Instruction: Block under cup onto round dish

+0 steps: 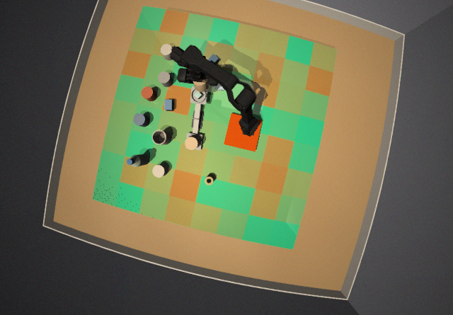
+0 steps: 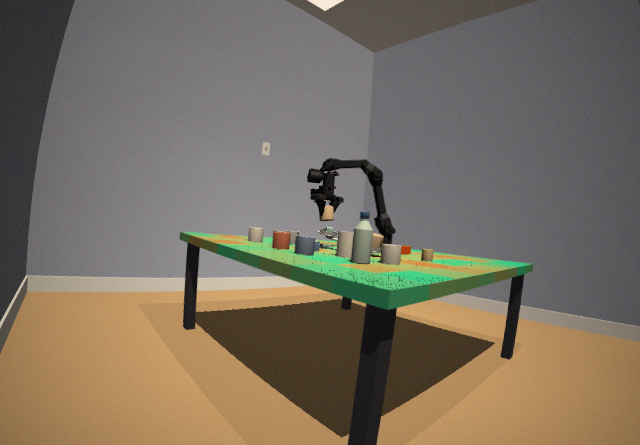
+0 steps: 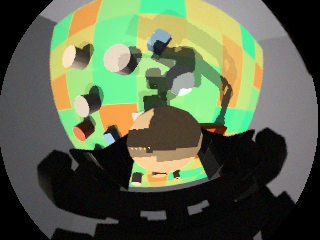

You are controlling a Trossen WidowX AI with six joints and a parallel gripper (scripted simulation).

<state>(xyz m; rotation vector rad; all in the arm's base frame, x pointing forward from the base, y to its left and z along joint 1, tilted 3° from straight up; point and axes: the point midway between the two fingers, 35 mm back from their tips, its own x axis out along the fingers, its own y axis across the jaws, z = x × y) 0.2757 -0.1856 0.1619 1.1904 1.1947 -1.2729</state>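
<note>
My gripper tip is now 90 mm past the round dish, 70 mm to the left of it and 150 mm above it. Round my gripper tip: tan cup (20 mm to the right, 10 mm above); balance (30 mm ahead, 160 mm to the left, 120 mm below); white beam (30 mm ahead, 160 mm to the left, 130 mm below).
</note>
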